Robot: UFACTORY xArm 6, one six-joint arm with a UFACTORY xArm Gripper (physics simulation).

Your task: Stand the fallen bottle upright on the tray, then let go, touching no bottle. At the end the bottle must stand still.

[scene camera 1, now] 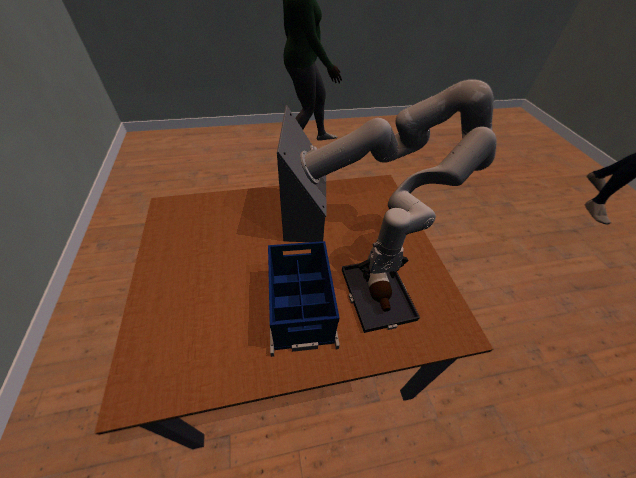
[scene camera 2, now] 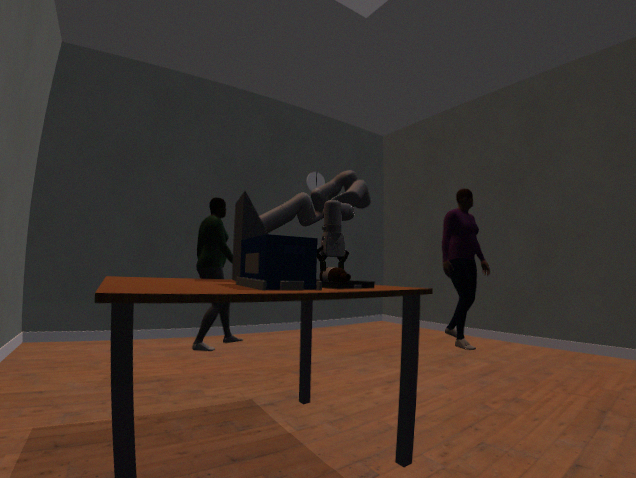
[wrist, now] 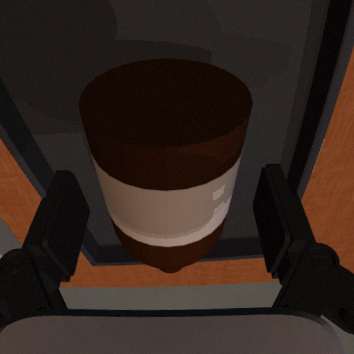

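Seen in the pictures: gripper, fingertip midpoint: [scene camera 1: 378,276] [scene camera 2: 332,271] [wrist: 168,187]; arm's base, origin of the base link: [scene camera 1: 309,168] [scene camera 2: 257,227].
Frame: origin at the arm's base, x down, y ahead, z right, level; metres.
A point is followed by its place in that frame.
The brown bottle [scene camera 1: 380,291] {x 0.192, y 0.427, z -0.191 m} [scene camera 2: 338,274] {x 0.213, y 0.441, z -0.185 m} [wrist: 167,215] {x 0.185, y 0.363, z -0.205 m} with a white label lies on its side on the dark, low-rimmed tray [scene camera 1: 372,319] {x 0.259, y 0.490, z -0.160 m} [scene camera 2: 364,284] {x 0.249, y 0.516, z -0.257 m} [wrist: 272,90] {x 0.259, y 0.342, z -0.265 m}. Its neck points toward the table's front edge in scene camera 1, its base toward the robot's side. My gripper [scene camera 1: 381,276] {x 0.202, y 0.363, z -0.205 m} [scene camera 2: 334,272] {x 0.202, y 0.363, z -0.205 m} [wrist: 168,187] {x 0.202, y 0.363, z -0.205 m} is open and points down over the bottle's base half. In the wrist view one finger stands on each side of the label, with a visible gap on both sides. The neck is mostly hidden behind the bottle's body in the wrist view.
A blue crate [scene camera 1: 285,336] {x 0.173, y 0.552, z 0.127 m} [scene camera 2: 282,262] {x 0.176, y 0.552, z 0.105 m} with compartments stands left of the tray on the wooden table [scene camera 1: 195,318] {x 0.265, y 0.418, z 0.415 m} [scene camera 2: 169,287] {x 0.264, y 0.478, z 0.443 m}. The grey arm mount [scene camera 1: 303,215] {x 0.114, y 0.129, z 0.033 m} [scene camera 2: 239,241] {x 0.077, y 0.043, z 0.102 m} rises behind the crate. Two people are in the room beyond the table.
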